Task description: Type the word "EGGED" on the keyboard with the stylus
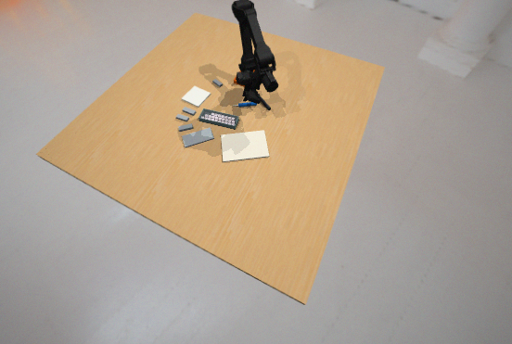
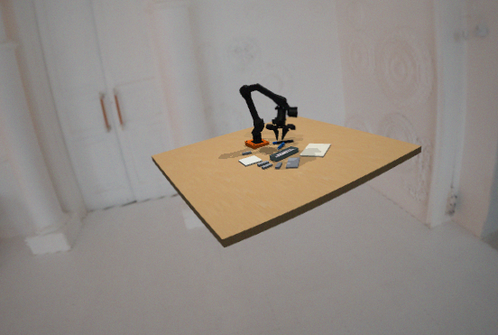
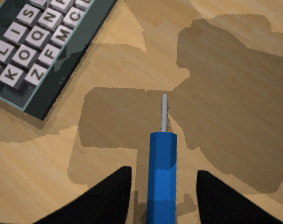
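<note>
Now: the E key 160 mm ahead of my gripper tip, 100 mm to the right of it and 40 mm below it. From my gripper tip the other things lie so: grey slab: 270 mm ahead, 90 mm to the right, 50 mm below.
</note>
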